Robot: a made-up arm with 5 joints. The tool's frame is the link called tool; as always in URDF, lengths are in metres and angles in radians. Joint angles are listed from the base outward.
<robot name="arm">
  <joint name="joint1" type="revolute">
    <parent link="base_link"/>
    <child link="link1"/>
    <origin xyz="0 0 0.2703" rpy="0 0 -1.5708"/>
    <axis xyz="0 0 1"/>
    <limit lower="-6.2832" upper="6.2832"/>
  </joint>
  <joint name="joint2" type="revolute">
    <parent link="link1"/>
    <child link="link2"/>
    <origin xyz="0 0 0" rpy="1.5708 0 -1.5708"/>
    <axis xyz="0 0 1"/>
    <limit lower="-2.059" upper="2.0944"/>
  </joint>
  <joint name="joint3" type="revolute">
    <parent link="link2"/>
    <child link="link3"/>
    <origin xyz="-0.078 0.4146 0" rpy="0 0 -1.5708"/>
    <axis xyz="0 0 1"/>
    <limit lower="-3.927" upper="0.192"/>
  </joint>
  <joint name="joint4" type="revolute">
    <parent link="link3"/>
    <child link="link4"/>
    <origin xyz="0.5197 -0.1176 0"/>
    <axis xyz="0 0 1"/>
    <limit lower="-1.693" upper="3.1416"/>
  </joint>
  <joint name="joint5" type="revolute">
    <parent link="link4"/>
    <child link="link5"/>
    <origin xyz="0.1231 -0.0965 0" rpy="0 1.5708 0"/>
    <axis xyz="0 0 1"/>
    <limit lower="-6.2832" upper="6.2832"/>
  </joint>
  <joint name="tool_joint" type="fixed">
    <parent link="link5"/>
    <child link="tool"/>
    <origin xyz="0 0 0" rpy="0 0 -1.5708"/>
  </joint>
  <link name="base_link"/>
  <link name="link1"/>
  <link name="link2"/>
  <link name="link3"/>
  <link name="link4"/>
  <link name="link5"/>
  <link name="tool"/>
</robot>
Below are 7 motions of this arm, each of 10 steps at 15 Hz.
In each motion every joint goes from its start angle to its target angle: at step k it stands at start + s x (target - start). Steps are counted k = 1, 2, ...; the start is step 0. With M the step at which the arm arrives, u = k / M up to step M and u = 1 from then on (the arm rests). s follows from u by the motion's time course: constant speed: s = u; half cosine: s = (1 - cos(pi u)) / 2; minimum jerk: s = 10 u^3 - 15 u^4 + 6 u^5.
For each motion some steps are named. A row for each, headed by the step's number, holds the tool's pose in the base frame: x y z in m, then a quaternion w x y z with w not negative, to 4 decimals.
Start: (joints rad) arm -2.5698 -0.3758 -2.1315 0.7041 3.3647
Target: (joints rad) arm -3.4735 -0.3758 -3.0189 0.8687 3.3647
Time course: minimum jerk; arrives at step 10
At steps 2, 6, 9, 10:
2: -0.1742 -0.0996 1.3094 0.2892 0.5972 0.0891 -0.7428
6: 0.1541 -0.0070 1.3613 0.0811 0.4064 -0.0548 -0.9084
9: 0.3097 -0.1041 1.3164 0.0481 -0.2945 0.0827 0.9508
10: 0.3132 -0.1080 1.3145 0.0518 -0.2914 0.0830 0.9516

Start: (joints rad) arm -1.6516 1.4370 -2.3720 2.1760 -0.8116
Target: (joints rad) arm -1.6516 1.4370 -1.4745 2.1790 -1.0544
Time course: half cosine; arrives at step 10
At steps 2, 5, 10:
2: -0.0640 -0.7904 -0.1300 0.5831 -0.7230 0.3129 0.1982
5: -0.0512 -0.6323 -0.2372 0.7195 -0.6209 0.2332 0.2057
10: -0.0325 -0.4013 -0.2813 0.8568 -0.4583 0.1411 0.1896

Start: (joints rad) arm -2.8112 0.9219 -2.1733 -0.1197 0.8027
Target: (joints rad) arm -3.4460 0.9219 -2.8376 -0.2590 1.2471
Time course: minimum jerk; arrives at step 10
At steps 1, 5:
1: -0.9926 -0.3344 0.4813 0.5367 -0.1841 -0.7496 0.3408
5: -0.9968 -0.0129 0.7022 0.6728 -0.3064 -0.5530 0.3843

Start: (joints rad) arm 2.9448 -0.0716 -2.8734 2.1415 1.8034
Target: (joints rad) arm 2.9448 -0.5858 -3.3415 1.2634 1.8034
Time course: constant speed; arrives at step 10
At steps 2, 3, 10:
2: -0.0374 0.0074 1.2535 0.3850 -0.7003 -0.4496 0.3991
3: 0.0435 -0.0087 1.2664 0.4370 -0.6539 -0.4198 0.4530
10: 0.6316 -0.1259 1.0968 0.6746 -0.1991 -0.1278 0.6992

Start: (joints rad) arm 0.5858 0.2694 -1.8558 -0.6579 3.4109
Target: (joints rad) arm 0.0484 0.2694 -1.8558 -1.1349 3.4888
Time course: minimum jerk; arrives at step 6
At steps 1, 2, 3, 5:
1: 0.6216 0.3956 0.9277 0.8263 -0.0625 0.4215 0.3684
2: 0.6445 0.3298 0.9299 0.8561 -0.0363 0.3864 0.3413
3: 0.6674 0.2190 0.9313 0.9004 -0.0014 0.3235 0.2911
5: 0.6665 0.0450 0.9273 0.9556 0.0299 0.2148 0.1996

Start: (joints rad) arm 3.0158 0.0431 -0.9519 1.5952 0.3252
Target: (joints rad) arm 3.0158 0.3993 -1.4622 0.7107 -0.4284
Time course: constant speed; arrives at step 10
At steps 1, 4, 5, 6, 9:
1: -0.6041 0.0764 0.3024 0.2866 0.1789 0.9410 0.0178
4: -0.7029 0.0889 0.3224 0.1349 0.0740 0.9881 -0.0069
5: -0.7341 0.0928 0.3313 0.0831 0.0370 0.9958 -0.0074
6: -0.7643 0.0967 0.3413 0.0314 -0.0006 0.9995 -0.0040
9: -0.8464 0.1070 0.3766 0.1203 0.1125 -0.9859 -0.0294

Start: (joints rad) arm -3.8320 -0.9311 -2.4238 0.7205 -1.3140
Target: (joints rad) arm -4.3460 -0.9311 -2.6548 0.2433 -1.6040
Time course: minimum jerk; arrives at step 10
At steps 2, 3, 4, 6, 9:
2: 0.4122 -0.3616 1.2137 0.5047 0.0694 -0.2203 -0.8319
3: 0.4084 -0.3994 1.2052 0.4729 0.0563 -0.1863 -0.8594
4: 0.3971 -0.4553 1.1907 0.4226 0.0384 -0.1354 -0.8953
6: 0.3423 -0.5848 1.1474 0.2900 0.0028 -0.0116 -0.9570
9: 0.2657 -0.6835 1.1018 0.1684 -0.0194 0.0954 -0.9809

